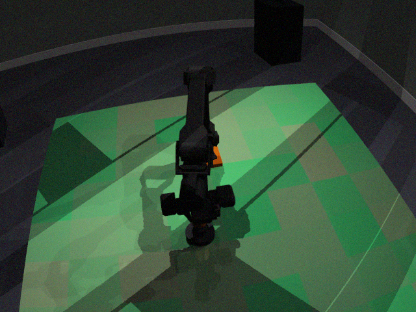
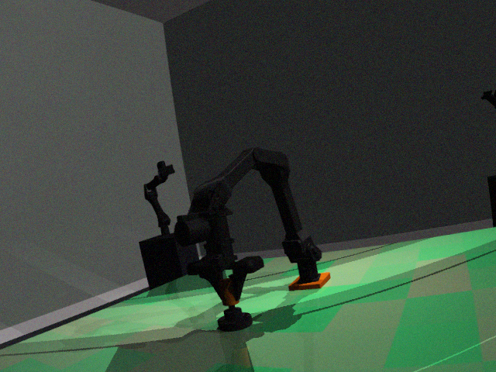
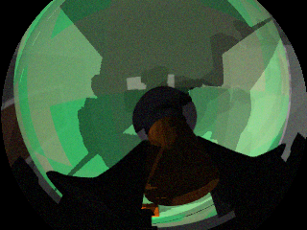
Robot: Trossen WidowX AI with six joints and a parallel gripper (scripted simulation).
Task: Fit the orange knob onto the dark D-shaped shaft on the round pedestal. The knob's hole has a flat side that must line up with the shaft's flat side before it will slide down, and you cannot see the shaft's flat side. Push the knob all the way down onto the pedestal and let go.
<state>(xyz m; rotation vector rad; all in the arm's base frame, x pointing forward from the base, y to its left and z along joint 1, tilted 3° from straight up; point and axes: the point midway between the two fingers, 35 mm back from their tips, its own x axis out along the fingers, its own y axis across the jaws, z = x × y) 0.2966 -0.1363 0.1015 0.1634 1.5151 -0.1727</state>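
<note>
Right now the orange knob is 2 cm above my gripper tip. From my gripper tip the other things lie so: dark round pedestal (4 cm below).
</note>
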